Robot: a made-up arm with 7 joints.
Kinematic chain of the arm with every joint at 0, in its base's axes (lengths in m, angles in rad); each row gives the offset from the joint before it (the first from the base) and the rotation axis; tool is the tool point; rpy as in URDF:
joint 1: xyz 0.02 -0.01 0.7 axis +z
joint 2: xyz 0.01 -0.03 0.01 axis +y
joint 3: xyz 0.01 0 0.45 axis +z
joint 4: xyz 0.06 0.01 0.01 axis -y
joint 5: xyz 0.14 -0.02 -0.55 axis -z
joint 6: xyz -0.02 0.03 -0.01 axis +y
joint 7: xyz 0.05 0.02 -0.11 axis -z
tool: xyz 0.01 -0.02 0.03 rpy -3.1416 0 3.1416
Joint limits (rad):
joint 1: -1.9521..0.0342
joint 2: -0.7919..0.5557
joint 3: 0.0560..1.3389
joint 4: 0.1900..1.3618
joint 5: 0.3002..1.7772
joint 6: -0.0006..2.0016
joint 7: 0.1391..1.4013
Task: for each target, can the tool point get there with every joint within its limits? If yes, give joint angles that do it. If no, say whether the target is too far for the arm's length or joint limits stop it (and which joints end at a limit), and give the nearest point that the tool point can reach.
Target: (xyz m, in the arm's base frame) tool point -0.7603 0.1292 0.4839
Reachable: no: joint limits stop it (at a limit: joint 1, joint 2, joint 3, joint 4, joint 5, joint 6, joint 7) | nearest point -0.1263 -0.2048 0.4075 | short by 0.721 m
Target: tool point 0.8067 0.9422 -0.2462
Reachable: no: too far | nearest point 0.5167 0.3851 0.5393 | short by 1.006 m
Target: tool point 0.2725 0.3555 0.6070
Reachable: yes | joints -0.2016 0.2446 1.1257 0.4496 0.7293 0.4630 1.2176
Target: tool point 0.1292 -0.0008 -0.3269
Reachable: no: joint limits stop it (at a limit: joint 1, joint 2, joint 3, joint 4, joint 5, joint 7) | nearest point 0.2574 -0.0054 0.3878 | short by 0.726 m
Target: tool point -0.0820 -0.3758 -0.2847
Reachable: no: joint limits stop it (at a limit: joint 2, joint 3, joint 5, joint 7) | nearest point -0.0728 -0.3428 0.3847 | short by 0.670 m
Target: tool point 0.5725 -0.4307 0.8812
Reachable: yes | joints -1.6817 0.2138 1.1287 0.9817 1.1332 0.2131 1.0353
